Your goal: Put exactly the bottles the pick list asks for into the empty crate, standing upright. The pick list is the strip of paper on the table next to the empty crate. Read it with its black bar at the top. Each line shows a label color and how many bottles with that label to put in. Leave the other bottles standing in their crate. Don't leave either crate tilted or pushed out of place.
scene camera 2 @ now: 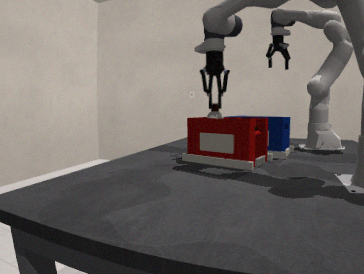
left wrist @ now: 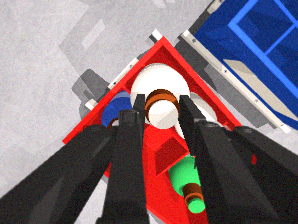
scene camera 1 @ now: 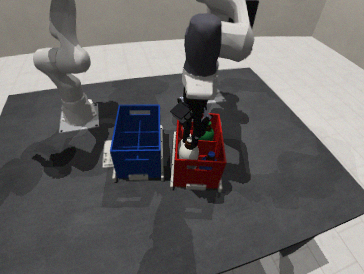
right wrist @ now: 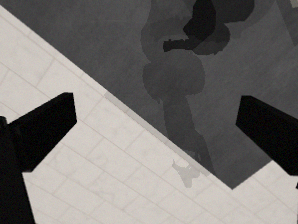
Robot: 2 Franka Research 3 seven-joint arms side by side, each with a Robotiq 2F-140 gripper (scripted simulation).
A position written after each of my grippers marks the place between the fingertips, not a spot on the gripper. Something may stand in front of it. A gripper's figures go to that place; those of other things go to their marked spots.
Labels:
My left gripper [scene camera 2: 215, 108] is 1.12 m from the lens. A red crate [scene camera 2: 234, 138] is 0.93 m from the lens.

